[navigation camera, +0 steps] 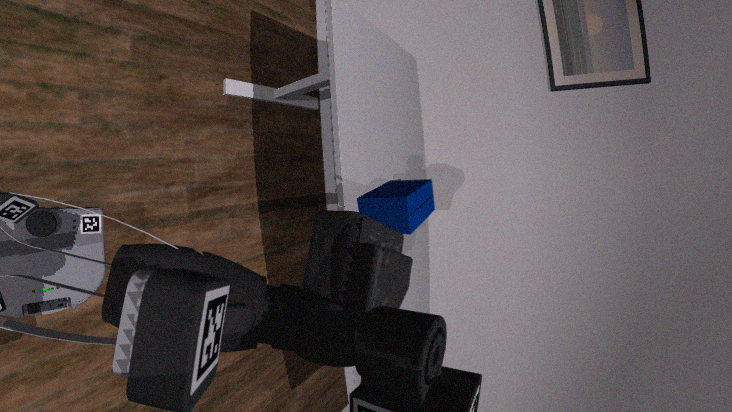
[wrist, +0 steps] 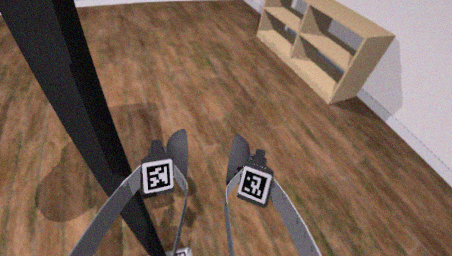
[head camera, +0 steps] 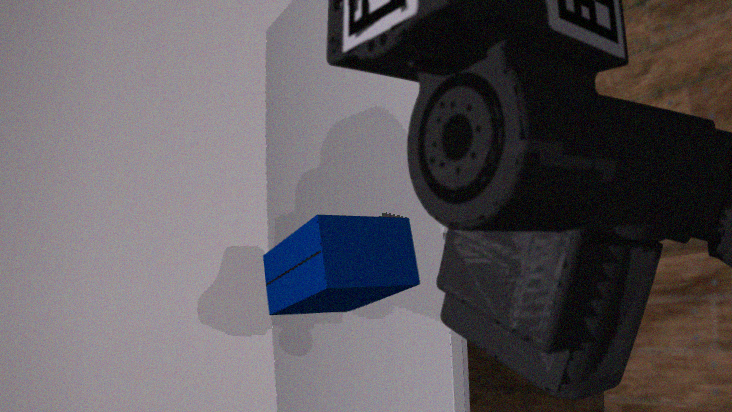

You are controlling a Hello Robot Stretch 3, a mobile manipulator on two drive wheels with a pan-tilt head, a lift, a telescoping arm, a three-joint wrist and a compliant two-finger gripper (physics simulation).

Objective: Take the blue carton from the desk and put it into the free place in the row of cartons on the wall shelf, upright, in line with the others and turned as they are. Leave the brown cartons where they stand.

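Where they show: gripper, fingertip midpoint: (wrist: 208, 149); robot's base, origin of the base link: (navigation camera: 42, 222).
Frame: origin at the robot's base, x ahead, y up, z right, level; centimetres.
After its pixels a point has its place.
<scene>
The blue carton (head camera: 366, 253) {x 2.6, y 81.9, z 81.7 cm} (navigation camera: 381, 210) {x 3.9, y 80.8, z 81.3 cm} stands on the white desk (head camera: 358, 363) {x 25.8, y 72.0, z 100.3 cm} (navigation camera: 376, 102) {x 45.4, y 72.1, z 93.7 cm}, near the wall, with a dark line along its wall-facing side. My gripper (wrist: 208, 149) {x 4.1, y 96.1, z -5.9 cm} is open in the wrist view, with floor showing between its fingertips and no carton there. In the head view, the dark wrist and arm hang at the right of the carton, over the desk's front edge. In the navigation view they overlap the carton's lower edge; contact cannot be told. The wall shelf and the brown cartons do not show in these views.
A light wooden shelf unit (wrist: 362, 70) {x 155.8, y 31.7, z -101.8 cm} stands on the floor by the wall. A black post (wrist: 72, 85) runs down the left of the wrist view. A framed picture (navigation camera: 599, 85) {x 60.4, y 162.1, z 143.4 cm} hangs on the wall. My base (navigation camera: 87, 271) {x -15.0, y 16.0, z 11.3 cm} is at the navigation view's left, and a desk leg (navigation camera: 238, 88) stands above it.
</scene>
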